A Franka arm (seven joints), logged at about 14 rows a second.
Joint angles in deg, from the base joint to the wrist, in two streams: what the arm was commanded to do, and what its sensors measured. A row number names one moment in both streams.
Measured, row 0: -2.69, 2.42, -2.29, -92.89, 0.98, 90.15, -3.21
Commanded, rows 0 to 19: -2.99, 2.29, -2.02, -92.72, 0.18, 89.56, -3.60; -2.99, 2.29, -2.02, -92.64, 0.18, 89.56, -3.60; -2.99, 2.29, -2.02, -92.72, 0.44, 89.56, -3.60; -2.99, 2.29, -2.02, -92.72, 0.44, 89.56, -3.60; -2.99, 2.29, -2.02, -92.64, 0.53, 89.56, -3.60; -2.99, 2.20, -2.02, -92.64, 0.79, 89.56, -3.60; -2.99, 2.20, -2.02, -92.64, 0.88, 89.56, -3.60; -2.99, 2.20, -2.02, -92.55, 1.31, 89.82, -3.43; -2.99, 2.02, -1.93, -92.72, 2.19, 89.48, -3.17; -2.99, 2.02, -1.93, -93.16, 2.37, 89.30, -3.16; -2.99, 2.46, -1.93, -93.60, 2.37, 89.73, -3.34; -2.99, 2.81, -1.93, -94.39, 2.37, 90.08, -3.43; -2.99, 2.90, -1.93, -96.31, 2.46, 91.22, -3.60; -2.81, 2.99, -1.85, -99.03, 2.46, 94.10, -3.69; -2.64, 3.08, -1.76, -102.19, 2.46, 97.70, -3.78; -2.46, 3.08, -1.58, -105.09, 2.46, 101.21, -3.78; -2.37, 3.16, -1.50, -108.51, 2.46, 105.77, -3.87; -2.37, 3.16, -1.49, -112.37, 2.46, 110.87, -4.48; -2.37, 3.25, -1.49, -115.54, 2.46, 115.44, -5.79; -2.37, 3.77, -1.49, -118.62, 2.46, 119.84, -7.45
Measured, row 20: -2.35, 4.78, -1.39, -112.19, 1.59, 112.87, -4.41
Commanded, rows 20 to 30: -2.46, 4.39, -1.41, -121.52, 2.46, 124.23, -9.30; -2.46, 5.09, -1.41, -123.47, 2.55, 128.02, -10.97; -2.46, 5.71, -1.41, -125.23, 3.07, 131.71, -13.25; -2.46, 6.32, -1.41, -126.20, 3.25, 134.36, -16.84; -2.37, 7.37, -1.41, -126.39, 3.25, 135.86, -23.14; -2.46, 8.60, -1.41, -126.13, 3.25, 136.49, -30.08; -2.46, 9.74, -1.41, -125.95, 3.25, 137.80, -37.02; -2.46, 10.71, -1.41, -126.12, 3.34, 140.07, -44.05; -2.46, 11.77, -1.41, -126.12, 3.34, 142.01, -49.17; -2.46, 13.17, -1.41, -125.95, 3.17, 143.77, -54.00; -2.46, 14.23, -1.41, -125.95, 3.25, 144.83, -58.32
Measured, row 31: -2.40, 11.90, -1.40, -126.29, 2.29, 142.07, -48.91
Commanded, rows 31 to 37: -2.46, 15.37, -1.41, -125.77, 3.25, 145.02, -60.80; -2.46, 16.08, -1.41, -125.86, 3.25, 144.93, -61.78; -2.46, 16.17, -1.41, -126.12, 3.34, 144.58, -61.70; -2.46, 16.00, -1.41, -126.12, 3.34, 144.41, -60.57; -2.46, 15.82, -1.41, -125.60, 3.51, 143.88, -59.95; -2.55, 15.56, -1.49, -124.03, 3.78, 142.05, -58.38; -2.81, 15.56, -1.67, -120.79, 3.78, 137.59, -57.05
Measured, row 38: -2.42, 16.25, -1.47, -125.22, 2.55, 143.24, -58.36
